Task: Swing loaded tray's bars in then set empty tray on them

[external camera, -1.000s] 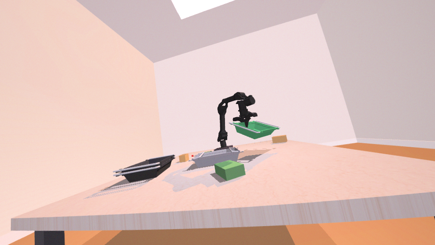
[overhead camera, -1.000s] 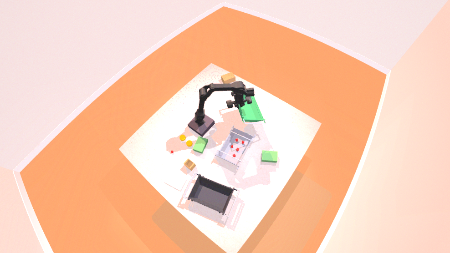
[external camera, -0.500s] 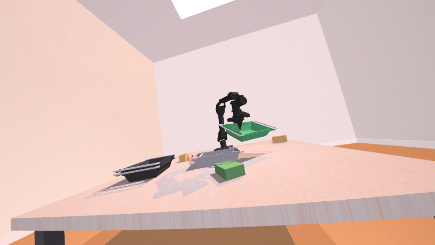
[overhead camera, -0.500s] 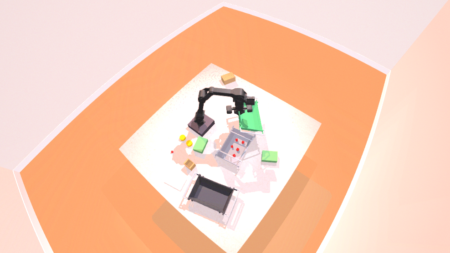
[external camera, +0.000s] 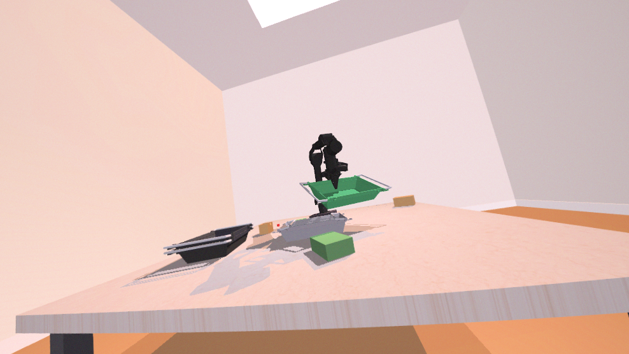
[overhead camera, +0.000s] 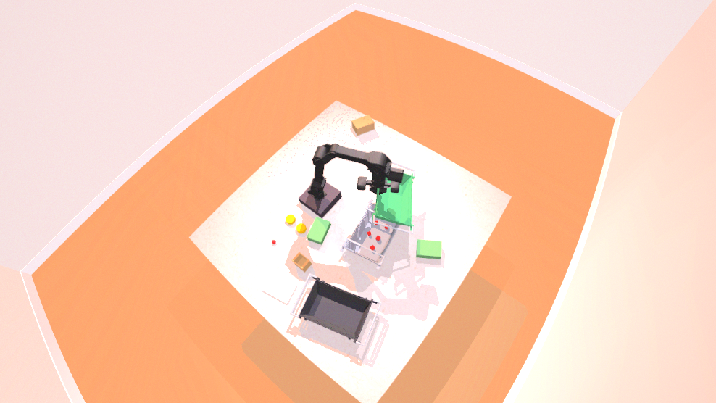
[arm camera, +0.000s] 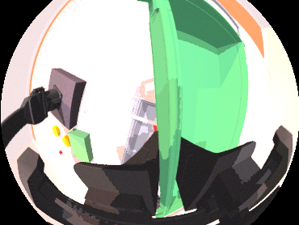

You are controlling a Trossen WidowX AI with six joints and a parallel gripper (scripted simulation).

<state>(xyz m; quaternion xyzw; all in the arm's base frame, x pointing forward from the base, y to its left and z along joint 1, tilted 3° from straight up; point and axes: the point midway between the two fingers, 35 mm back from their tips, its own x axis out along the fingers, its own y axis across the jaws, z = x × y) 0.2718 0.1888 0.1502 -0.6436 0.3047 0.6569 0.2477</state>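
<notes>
The green tray is 60 mm to the left of my gripper tip and 60 mm ahead of it. Round my gripper tip: red block (520 mm to the right, 220 mm behind, 170 mm below).
</notes>
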